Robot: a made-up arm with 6 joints. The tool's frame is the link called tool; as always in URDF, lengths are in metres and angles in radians. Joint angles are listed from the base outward. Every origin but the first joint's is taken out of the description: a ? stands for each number. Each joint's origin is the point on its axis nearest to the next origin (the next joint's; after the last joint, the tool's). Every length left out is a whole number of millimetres.
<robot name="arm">
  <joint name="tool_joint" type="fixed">
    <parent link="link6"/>
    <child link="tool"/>
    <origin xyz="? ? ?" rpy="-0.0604 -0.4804 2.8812"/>
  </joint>
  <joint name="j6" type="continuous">
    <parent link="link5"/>
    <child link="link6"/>
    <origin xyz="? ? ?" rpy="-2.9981 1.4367 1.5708"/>
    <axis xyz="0 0 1"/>
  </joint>
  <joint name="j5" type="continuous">
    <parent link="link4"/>
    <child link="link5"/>
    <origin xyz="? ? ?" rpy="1.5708 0 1.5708"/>
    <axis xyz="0 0 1"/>
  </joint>
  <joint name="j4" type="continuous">
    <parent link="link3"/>
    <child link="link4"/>
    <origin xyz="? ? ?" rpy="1.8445 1.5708 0"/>
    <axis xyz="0 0 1"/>
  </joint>
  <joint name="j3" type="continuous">
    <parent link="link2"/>
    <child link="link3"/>
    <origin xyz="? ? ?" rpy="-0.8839 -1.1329 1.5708"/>
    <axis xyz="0 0 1"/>
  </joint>
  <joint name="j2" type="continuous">
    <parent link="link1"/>
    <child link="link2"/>
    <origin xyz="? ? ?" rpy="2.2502 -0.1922 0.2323"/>
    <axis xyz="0 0 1"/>
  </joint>
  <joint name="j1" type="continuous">
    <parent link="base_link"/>
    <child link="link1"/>
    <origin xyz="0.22 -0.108 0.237" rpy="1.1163 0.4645 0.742"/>
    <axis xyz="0 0 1"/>
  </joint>
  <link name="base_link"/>
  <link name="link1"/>
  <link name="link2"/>
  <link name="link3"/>
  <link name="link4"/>
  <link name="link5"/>
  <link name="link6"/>
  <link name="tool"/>
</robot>
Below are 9 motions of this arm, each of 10 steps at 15 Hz.
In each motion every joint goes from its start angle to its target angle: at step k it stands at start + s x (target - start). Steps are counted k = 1, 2, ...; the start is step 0. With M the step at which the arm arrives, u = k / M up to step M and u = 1 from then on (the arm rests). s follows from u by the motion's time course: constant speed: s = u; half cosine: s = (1 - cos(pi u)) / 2; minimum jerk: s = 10 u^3 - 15 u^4 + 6 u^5.
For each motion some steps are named. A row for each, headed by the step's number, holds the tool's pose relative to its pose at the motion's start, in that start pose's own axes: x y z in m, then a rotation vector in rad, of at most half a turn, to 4 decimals.
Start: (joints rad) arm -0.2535 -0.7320 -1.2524 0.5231 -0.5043 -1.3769
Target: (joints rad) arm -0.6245 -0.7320 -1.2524 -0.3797 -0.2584 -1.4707
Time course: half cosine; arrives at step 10
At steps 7, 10:
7: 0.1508 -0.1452 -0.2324 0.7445 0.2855 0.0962
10: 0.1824 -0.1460 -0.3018 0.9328 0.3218 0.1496

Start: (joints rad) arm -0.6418 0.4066 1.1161 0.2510 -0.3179 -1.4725
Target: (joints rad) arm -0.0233 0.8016 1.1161 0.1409 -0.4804 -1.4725
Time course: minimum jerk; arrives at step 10
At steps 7, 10:
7: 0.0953 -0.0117 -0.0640 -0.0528 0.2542 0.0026
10: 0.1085 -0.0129 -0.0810 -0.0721 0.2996 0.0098

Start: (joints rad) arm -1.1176 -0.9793 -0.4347 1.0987 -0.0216 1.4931
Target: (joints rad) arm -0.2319 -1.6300 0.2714 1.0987 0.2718 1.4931
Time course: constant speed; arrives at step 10
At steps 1, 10:
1: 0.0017 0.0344 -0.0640 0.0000 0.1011 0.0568
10: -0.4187 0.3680 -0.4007 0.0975 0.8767 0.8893

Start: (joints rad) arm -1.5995 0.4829 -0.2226 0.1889 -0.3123 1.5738
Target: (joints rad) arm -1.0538 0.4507 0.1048 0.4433 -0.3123 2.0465
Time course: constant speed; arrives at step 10
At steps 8, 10:
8: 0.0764 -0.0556 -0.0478 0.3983 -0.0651 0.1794
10: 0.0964 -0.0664 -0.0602 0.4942 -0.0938 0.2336

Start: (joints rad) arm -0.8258 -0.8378 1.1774 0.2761 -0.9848 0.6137
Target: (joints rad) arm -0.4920 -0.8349 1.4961 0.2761 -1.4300 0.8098
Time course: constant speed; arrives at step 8
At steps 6, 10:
6: -0.0159 0.0327 0.0619 -0.4513 -0.0394 0.2928
10: -0.0249 0.0442 0.0794 -0.6090 -0.0189 0.3588

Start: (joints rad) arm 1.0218 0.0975 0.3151 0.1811 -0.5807 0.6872
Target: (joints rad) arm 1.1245 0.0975 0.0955 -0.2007 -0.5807 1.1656
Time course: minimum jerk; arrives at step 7
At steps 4, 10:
4: -0.0995 -0.0509 -0.0315 0.3190 -0.2785 0.3802
10: -0.1528 -0.0748 -0.0688 0.4597 -0.4693 0.6009

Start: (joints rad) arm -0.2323 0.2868 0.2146 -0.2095 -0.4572 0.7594
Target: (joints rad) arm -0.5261 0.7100 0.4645 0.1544 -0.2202 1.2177
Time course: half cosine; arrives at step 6
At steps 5, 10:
5: 0.1564 0.1168 0.0025 -0.4742 0.2273 0.0328
10: 0.1665 0.1223 -0.0029 -0.5109 0.2386 0.0336

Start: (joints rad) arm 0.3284 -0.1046 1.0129 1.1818 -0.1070 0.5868
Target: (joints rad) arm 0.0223 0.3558 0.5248 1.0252 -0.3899 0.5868
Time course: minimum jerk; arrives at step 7
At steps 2, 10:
2: 0.0244 -0.0292 -0.0153 -0.0355 0.0350 -0.0406
10: 0.0847 -0.2362 -0.0350 -0.1552 0.1244 -0.2911

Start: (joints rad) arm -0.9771 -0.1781 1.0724 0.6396 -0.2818 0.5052
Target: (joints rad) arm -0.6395 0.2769 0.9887 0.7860 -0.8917 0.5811
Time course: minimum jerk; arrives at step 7
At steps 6, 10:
6: 0.0508 -0.1018 0.0232 -0.2863 0.2410 -0.0347
10: 0.0517 -0.1049 0.0232 -0.2904 0.2500 -0.0344

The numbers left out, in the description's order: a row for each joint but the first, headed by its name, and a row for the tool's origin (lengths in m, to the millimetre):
tool: 0.011 0.003 0
j6: -0.027 -0.015 0
j5: -0.288 -0.225 0
j4: 0.289 0.119 0
j3: 0.24 0.188 0
j2: 0.037 0.083 0

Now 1 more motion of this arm.
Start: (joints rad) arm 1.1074 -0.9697 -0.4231 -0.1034 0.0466 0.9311
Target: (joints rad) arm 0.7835 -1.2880 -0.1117 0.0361 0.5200 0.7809
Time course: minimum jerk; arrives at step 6
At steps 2, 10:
2: 0.0161 0.0077 -0.0001 -0.0245 -0.0027 -0.1265
10: 0.0678 0.0178 -0.0154 -0.1256 -0.0715 -0.5977

